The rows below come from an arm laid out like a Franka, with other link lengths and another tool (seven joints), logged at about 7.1 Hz.
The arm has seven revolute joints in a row. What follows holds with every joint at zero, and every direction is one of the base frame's.
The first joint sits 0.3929 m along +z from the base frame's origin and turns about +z.
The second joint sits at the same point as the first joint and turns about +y.
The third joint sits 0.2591 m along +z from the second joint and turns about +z.
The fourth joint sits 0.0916 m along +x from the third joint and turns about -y.
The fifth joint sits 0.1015 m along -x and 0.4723 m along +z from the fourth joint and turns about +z.
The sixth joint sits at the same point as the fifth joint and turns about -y.
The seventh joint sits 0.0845 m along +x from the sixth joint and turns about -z.
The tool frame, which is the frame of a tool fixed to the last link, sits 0.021 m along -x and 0.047 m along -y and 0.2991 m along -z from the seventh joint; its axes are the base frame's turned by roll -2.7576, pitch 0 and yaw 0.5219 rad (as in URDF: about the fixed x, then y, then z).
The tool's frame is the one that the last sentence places.
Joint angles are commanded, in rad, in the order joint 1, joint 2, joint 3, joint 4, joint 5, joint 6, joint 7. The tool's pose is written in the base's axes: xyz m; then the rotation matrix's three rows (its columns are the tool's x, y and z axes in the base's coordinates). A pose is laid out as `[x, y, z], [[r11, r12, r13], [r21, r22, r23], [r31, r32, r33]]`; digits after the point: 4 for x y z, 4 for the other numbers.
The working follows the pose.
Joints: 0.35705, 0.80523, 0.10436, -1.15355, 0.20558, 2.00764, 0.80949
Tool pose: [0.6843, 0.3740, 0.1319], [[0.9973, 0.0261, -0.0689], [0.0624, -0.7966, 0.6013], [-0.0392, -0.6040, -0.7960]]
Where each joint sits with the arm in this pose, in the base's axes (m; each line is computed from the numbers above, not from the rounded line before):
joint 1: 0.0000 0.0000 0.3929
joint 2: 0.0000 0.0000 0.3929
joint 3: 0.1750 0.0653 0.5724
joint 4: 0.2308 0.0963 0.5068
joint 5: 0.6608 0.3001 0.4236
joint 6: 0.6608 0.3001 0.4236
joint 7: 0.7404 0.3283 0.4267
the tool: 0.6843 0.3740 0.1319

